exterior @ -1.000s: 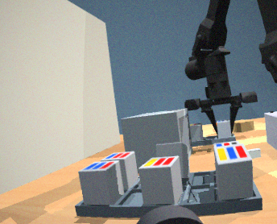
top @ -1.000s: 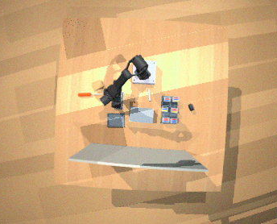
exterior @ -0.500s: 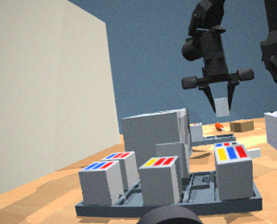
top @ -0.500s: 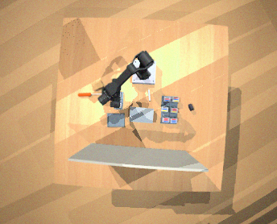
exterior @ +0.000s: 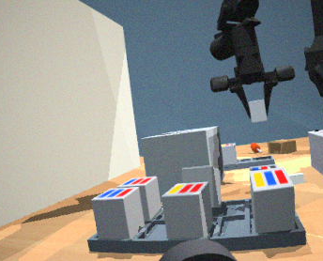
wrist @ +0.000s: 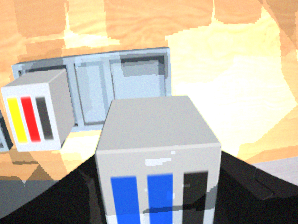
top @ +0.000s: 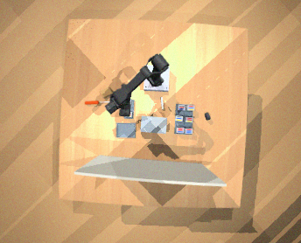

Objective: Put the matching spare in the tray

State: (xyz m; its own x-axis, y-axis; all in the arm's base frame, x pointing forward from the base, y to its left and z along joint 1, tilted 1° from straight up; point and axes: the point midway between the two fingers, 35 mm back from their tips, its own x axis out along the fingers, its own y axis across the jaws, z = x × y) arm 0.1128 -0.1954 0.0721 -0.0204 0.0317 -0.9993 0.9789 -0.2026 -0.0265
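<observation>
The grey tray lies 18 cm ahead of my gripper tip, 10 cm below it and 5 cm to the right of it. The rest, counted from my gripper tip: rack: 35 cm to the left, 16 cm ahead, 10 cm below; tan block: 14 cm to the right, 9 cm below, 9 cm behind; grey mounted unit: 17 cm ahead, 15 cm to the left, 5 cm below.
</observation>
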